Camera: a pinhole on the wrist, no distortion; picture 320 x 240 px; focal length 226.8 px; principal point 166.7 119.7 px. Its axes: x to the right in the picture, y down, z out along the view. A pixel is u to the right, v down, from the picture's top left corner.
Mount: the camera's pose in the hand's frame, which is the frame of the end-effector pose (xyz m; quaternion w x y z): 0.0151 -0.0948 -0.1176 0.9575 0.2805 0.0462 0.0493
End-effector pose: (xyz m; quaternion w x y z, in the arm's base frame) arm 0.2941 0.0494 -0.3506 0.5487 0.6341 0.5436 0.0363
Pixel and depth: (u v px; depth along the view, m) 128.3 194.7 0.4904
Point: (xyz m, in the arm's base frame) 0.3843 -0.2643 -0.6608
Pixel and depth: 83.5 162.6 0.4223
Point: 0.2651 -0.2620 -0.6123
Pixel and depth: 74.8 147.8 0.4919
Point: 0.2458 -0.3318 -0.6561
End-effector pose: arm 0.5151 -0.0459 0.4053 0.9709 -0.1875 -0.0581 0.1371
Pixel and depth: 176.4 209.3 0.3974
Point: 0.5725 -0.0764 0.7516
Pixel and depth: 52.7 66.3 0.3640
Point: 0.4708 -0.3681 0.6839
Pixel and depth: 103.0 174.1 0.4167
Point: 0.4707 -0.1814 0.7660
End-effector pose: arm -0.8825 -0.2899 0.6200 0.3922 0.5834 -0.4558 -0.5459
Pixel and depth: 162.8 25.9 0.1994
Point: -0.8600 -0.2537 0.3498
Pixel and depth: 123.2 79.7 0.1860
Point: -0.8818 -0.2300 0.4013
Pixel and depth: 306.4 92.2 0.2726
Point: -0.9417 -0.4249 0.3154
